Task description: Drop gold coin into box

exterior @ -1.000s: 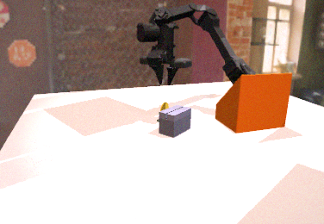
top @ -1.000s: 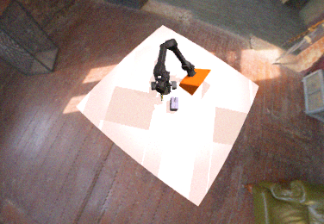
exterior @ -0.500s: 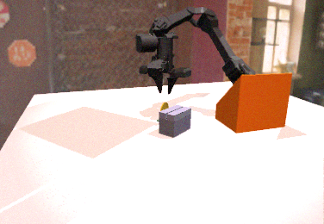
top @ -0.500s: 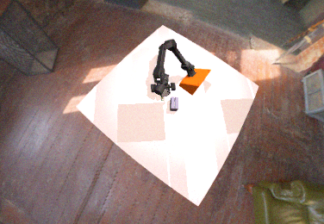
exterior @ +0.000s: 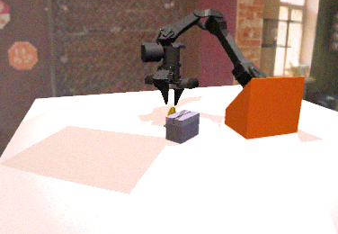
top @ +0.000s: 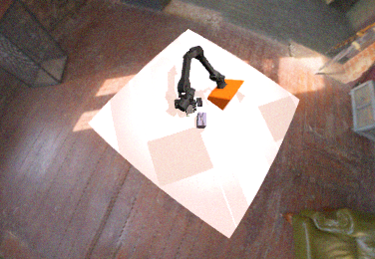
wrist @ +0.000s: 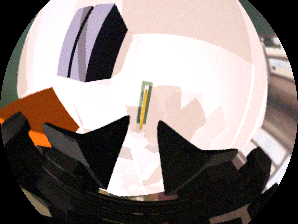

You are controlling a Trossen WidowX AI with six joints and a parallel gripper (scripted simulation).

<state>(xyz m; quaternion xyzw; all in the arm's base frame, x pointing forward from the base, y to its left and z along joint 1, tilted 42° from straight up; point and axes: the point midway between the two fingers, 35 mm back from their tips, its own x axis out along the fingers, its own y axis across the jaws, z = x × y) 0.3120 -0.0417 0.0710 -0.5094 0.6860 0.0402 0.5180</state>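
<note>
Now: gripper tip 4 cm above the gold coin.
</note>
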